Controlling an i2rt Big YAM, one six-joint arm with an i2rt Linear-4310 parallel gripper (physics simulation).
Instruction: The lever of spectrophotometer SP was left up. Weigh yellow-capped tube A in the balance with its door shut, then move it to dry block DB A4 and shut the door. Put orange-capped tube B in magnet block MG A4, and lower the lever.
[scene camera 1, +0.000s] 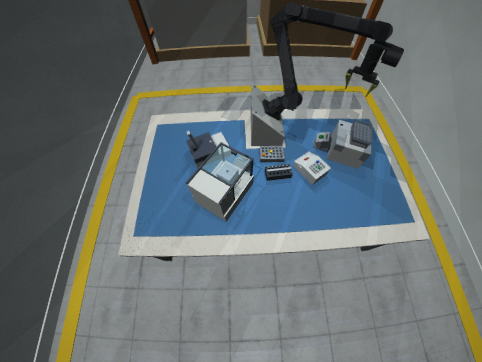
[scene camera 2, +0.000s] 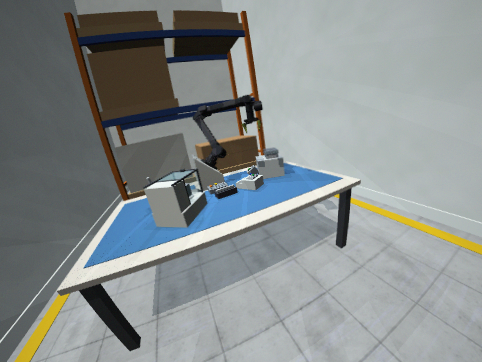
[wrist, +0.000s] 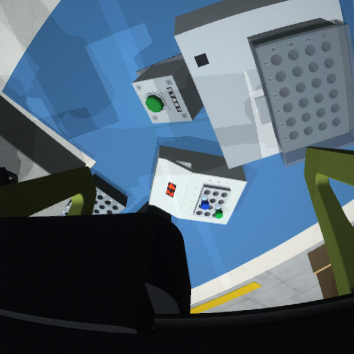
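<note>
My gripper (scene camera 1: 357, 91) (scene camera 2: 252, 130) (wrist: 197, 169) is open and empty, high above the table's back right. A yellow-capped tube (scene camera 1: 271, 151) and an orange-capped tube (scene camera 1: 264, 155) stand in the grey rack (scene camera 1: 279, 158) near the arm's base. The black magnet block (scene camera 1: 278, 173) (scene camera 2: 226, 192) lies in front of the rack. The white dry block (scene camera 1: 305, 170) (scene camera 2: 245, 184) (wrist: 167, 172) shows 42 and holds blue- and green-capped tubes. The glass-topped balance (scene camera 1: 210, 191) (scene camera 2: 167, 206) stands left; its door's position is unclear. Behind it, the dark spectrophotometer (scene camera 1: 201, 145) has its lever (scene camera 1: 189, 134) up.
A large grey-white machine (scene camera 1: 346, 145) (scene camera 2: 271, 168) (wrist: 220, 105) with a many-holed block (scene camera 1: 361, 132) (wrist: 303, 92) stands at the right. A small box with a green button (scene camera 1: 321, 136) (wrist: 154, 103) is left of it. The arm's angled grey base plate (scene camera 1: 265, 130) rises at the back middle.
</note>
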